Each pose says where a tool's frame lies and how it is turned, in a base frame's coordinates. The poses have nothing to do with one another.
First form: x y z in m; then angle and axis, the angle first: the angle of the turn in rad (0 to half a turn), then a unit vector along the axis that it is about.
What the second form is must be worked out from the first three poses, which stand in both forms.
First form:
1: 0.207, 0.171, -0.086, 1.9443, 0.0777, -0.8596, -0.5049
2: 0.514, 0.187, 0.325, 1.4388, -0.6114, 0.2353, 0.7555
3: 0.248, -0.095, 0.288, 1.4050, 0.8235, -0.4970, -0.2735
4: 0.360, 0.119, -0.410, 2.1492, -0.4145, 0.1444, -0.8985
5: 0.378, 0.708, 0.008, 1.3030, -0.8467, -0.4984, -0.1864
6: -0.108, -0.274, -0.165, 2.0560, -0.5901, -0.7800, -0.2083
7: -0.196, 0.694, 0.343, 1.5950, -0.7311, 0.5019, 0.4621
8: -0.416, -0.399, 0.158, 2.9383, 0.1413, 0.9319, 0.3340
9: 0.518, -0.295, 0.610, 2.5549, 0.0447, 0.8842, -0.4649
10: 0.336, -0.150, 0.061, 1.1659, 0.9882, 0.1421, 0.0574
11: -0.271, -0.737, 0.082, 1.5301, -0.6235, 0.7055, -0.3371
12: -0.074, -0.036, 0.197, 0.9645, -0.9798, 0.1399, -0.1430
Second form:
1: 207, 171, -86, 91.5, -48.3, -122.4
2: 514, 187, 325, -35.8, 39.4, 53.8
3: 248, -95, 288, 76.2, -17.6, -39.9
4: 360, 119, -410, -38.0, -27.1, -108.4
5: 378, 708, 8, -68.8, -36.6, 9.4
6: -108, -274, -165, -144.8, -60.5, 84.8
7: -196, 694, 343, -68.5, 58.0, 9.3
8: -416, -399, 158, 139.6, 5.4, 160.8
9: 518, -295, 610, -120.9, 31.8, -167.4
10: 336, -150, 61, 66.6, 5.5, 8.0
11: -271, -737, 82, -80.0, 30.2, -61.4
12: -74, -36, 197, -54.6, 3.1, -10.2
